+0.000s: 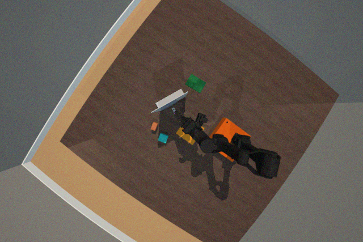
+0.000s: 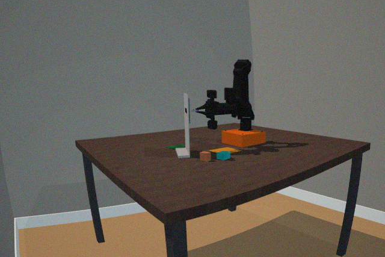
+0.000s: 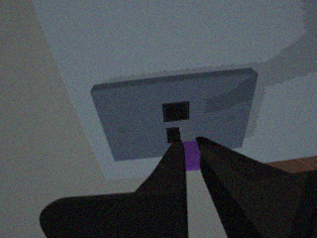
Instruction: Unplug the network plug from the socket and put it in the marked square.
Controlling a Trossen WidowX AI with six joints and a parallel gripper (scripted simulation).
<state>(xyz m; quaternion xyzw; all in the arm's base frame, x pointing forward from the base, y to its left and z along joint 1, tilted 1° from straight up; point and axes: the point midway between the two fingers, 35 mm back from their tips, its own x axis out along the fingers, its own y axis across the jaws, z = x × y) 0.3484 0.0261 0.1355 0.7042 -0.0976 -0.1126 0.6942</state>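
My gripper tip is now 210 mm above the yellow marked square, 130 mm past it and 70 mm to the right of it. The rest, counted from my gripper tip: purple network plug right at my gripper tip; orange cube 190 mm below, 140 mm to the left, 70 mm ahead; white upright panel 80 mm below, 50 mm ahead, 20 mm to the right.
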